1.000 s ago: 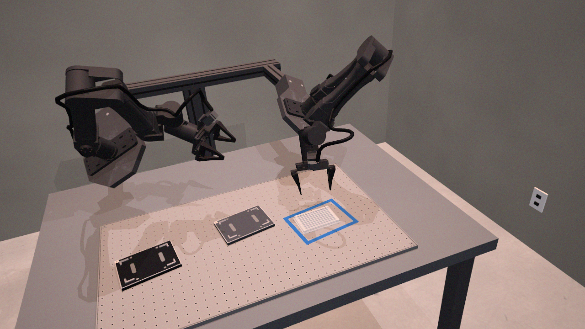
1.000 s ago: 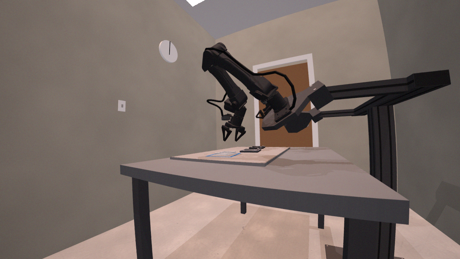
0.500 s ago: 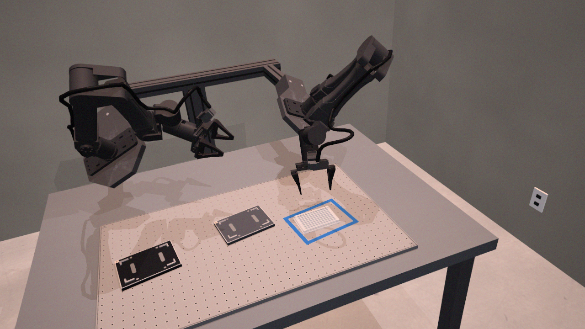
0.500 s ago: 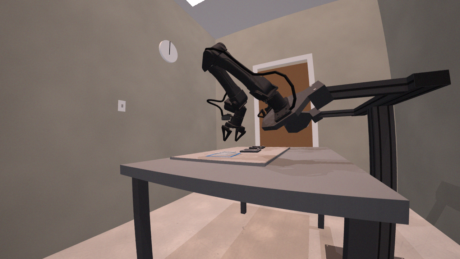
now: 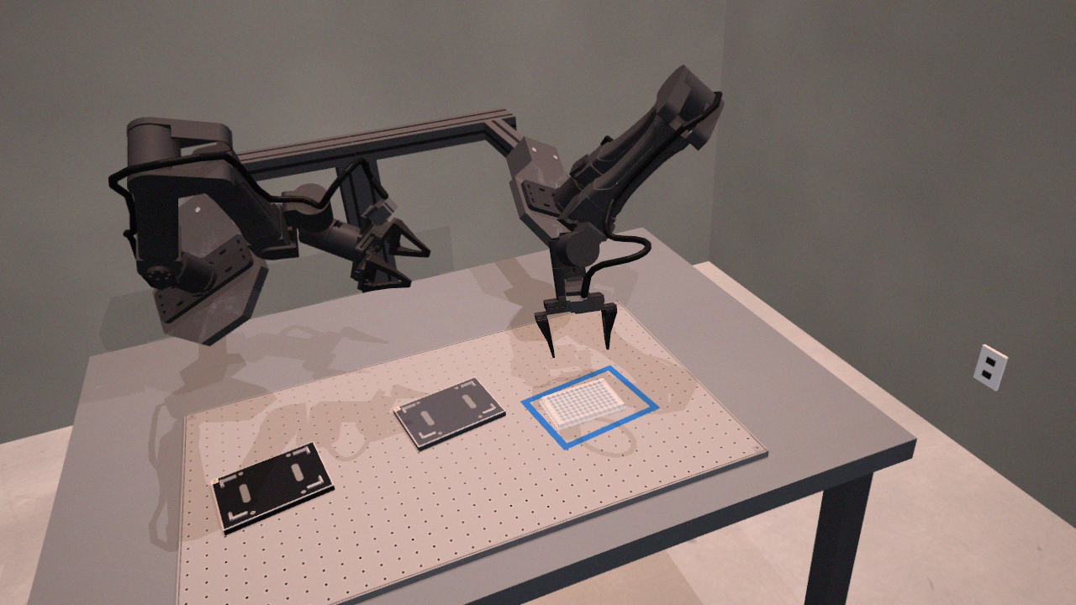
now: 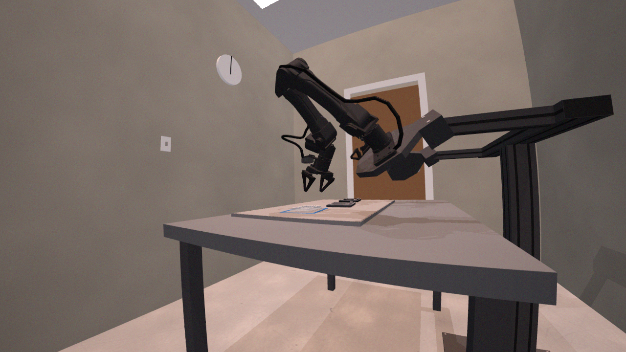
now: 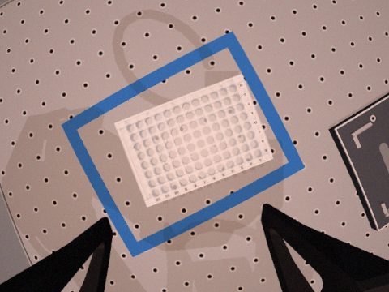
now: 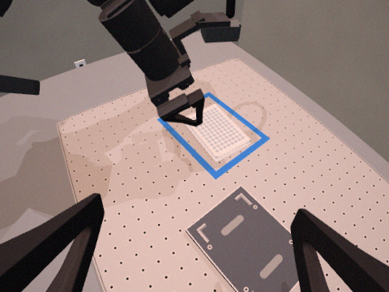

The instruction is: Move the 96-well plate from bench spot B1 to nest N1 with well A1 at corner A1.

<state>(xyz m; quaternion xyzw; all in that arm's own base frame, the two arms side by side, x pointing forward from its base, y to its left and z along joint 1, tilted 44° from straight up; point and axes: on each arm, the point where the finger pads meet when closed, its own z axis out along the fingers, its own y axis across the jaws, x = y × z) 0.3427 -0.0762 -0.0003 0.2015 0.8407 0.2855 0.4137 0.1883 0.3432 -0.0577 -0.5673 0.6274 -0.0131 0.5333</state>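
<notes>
Right now the 96-well plate is 8 cm below my left hand, 5 cm ahead of it and 2 cm to the right of it.
</notes>
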